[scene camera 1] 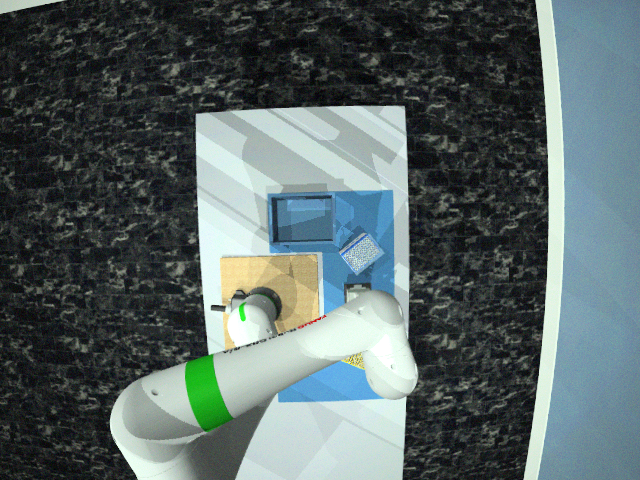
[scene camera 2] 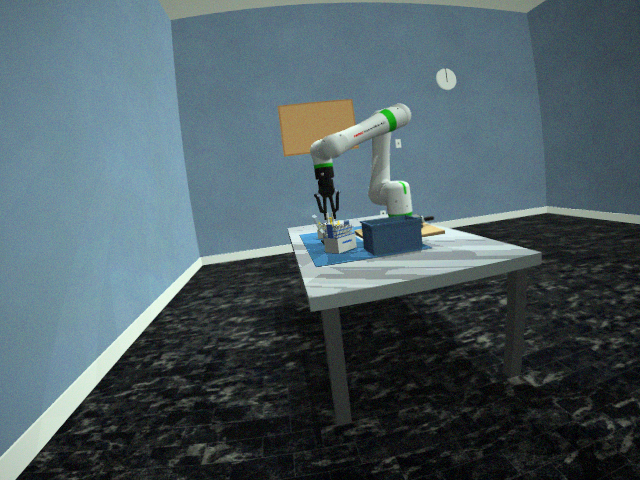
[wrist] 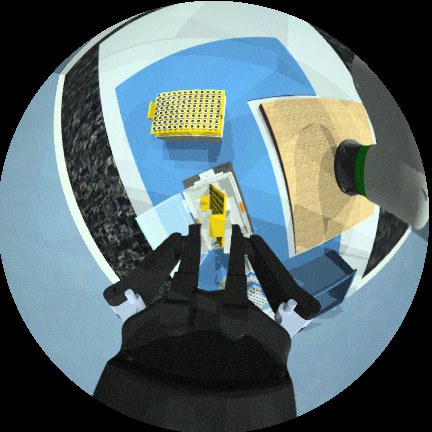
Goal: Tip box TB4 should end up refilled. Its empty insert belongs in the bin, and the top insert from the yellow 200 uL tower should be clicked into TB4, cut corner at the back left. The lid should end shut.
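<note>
Tip box TB4 [wrist: 242, 202] [scene camera 1: 356, 290] is a pale box in a dark holder, its clear lid [wrist: 165, 220] open to one side in the wrist view. The empty yellow insert [wrist: 217, 202] stands steeply tilted over the box, seen nearly edge-on. My gripper [wrist: 217, 218] [scene camera 2: 327, 217] points down with its fingers close together, shut on the near end of this insert, beside its yellow tab. The finger pads partly hide the insert's lower part. The yellow 200 uL tower [wrist: 189, 112] [scene camera 1: 354, 360] stands behind TB4 in the wrist view, topped by a yellow insert full of tips.
The blue bin [scene camera 1: 334, 219] [scene camera 2: 392, 237] [wrist: 310, 275] stands near a blue-and-white tip rack [scene camera 1: 361, 254] [scene camera 2: 341, 243] [wrist: 256, 294]. The blue mat [scene camera 1: 330, 387] [wrist: 250, 65] lies beside the wooden board [scene camera 1: 242, 268] [wrist: 325, 220] under the arm's base.
</note>
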